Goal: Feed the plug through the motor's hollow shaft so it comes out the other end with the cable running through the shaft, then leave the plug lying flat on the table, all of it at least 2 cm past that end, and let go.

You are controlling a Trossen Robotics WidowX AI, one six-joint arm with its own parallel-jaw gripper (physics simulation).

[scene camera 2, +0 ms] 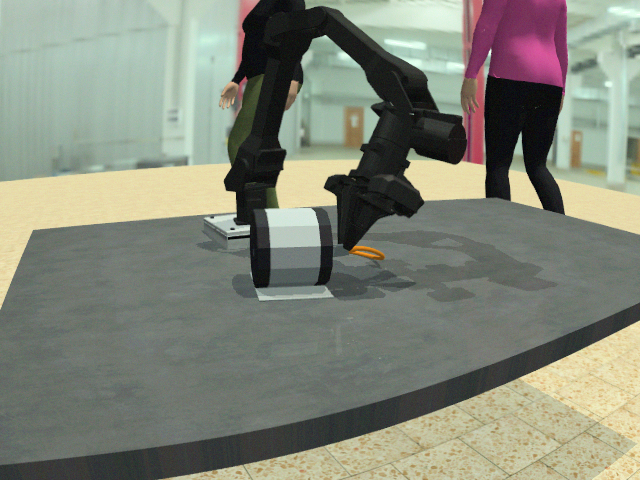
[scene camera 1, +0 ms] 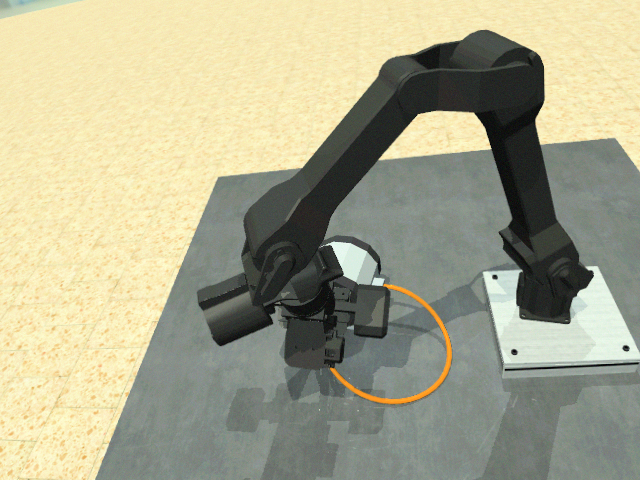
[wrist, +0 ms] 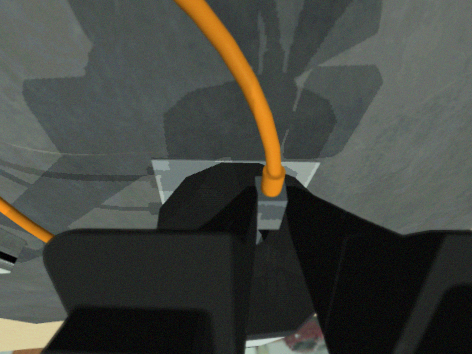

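Pixels of known places: gripper, fingertip midpoint: (scene camera 2: 343, 248) (wrist: 270, 195); arm's base at its link origin: (scene camera 1: 543, 304).
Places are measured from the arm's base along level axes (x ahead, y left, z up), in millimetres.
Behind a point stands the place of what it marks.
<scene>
The motor (scene camera 1: 352, 258) @[y 6, x 264, z 66 mm] (scene camera 2: 293, 248) @[y 6, x 336, z 33 mm] (wrist: 200, 195) @[y 59, x 261, z 0 mm] is a light grey cylinder with black ends, lying on its side on a pale base plate (scene camera 2: 294, 293) @[y 10, x 327, z -29 mm] (wrist: 172, 176) @[y 43, x 240, z -28 mm]. My gripper (scene camera 2: 348, 248) @[y 84, x 295, z 19 mm] (wrist: 270, 195) @[y 84, x 295, z 19 mm] is shut on the grey plug (wrist: 271, 214) @[y 75, x 296, z 24 mm], above the table beside the motor's end. The plug (scene camera 2: 339, 250) @[y 75, x 303, z 19 mm] points at that end face in scene camera 2. Whether its tip is inside the shaft is hidden. The orange cable (scene camera 1: 448, 351) @[y 83, x 121, z -20 mm] (scene camera 2: 369, 254) @[y 165, x 179, z -24 mm] (wrist: 250, 90) @[y 133, x 280, z 13 mm] runs from the plug's back and loops round. In scene camera 1 the arm hides the plug and fingertips.
The cable's other end meets a small pale block (scene camera 1: 378, 282) @[y 14, x 228, z 30 mm] beside the motor. The arm's silver base plate (scene camera 1: 573, 351) @[y 76, x -33, z 2 mm] (scene camera 2: 219, 225) @[y -63, x 18, z -2 mm] stands on the dark table (scene camera 1: 439, 439) @[y 206, x 119, z -31 mm] (scene camera 2: 180, 361) @[y -141, x 503, z -30 mm]. Two people stand behind the table in scene camera 2.
</scene>
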